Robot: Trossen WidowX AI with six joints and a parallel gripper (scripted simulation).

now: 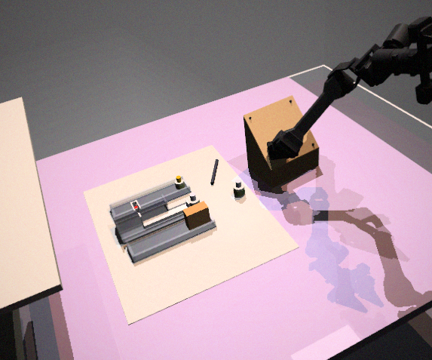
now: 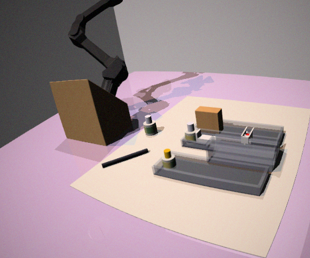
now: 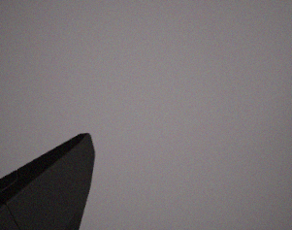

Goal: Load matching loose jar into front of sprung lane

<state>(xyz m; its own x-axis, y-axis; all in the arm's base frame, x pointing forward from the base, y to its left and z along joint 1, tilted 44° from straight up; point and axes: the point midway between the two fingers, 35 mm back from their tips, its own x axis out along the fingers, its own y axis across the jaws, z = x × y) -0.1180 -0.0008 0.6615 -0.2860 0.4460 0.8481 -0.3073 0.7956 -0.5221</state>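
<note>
Right now the brown block is 550 mm ahead of my gripper tip, 380 mm to the right of it and 540 mm below it. The rest, counted from my gripper tip: sprung lane: 690 mm ahead, 460 mm to the right, 560 mm below; then black rod: 420 mm ahead, 610 mm to the right, 570 mm below; then red mark: 730 mm ahead, 470 mm to the right, 510 mm below.
</note>
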